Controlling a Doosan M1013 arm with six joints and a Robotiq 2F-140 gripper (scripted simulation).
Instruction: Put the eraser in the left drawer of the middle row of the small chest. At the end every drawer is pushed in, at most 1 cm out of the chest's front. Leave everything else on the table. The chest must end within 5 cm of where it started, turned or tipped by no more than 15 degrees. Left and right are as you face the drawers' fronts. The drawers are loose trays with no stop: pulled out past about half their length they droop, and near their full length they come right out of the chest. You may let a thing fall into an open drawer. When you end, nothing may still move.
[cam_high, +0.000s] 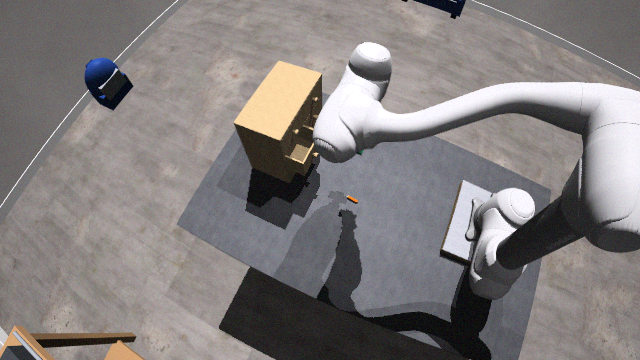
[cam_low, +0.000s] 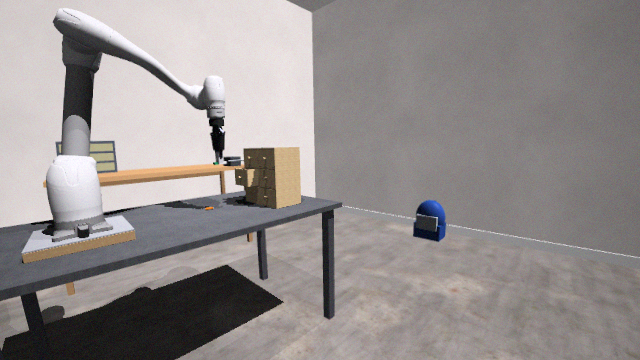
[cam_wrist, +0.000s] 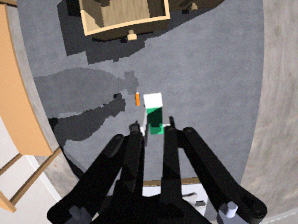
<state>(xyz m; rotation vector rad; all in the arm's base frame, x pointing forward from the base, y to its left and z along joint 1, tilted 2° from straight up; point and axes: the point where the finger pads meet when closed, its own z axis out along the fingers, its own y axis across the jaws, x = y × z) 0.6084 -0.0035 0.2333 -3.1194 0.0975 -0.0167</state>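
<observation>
The eraser lies 10 mm ahead of my hand and 30 mm below it. Also, from my hand: small orange stick: 40 mm behind, 70 mm to the left, 280 mm below.
</observation>
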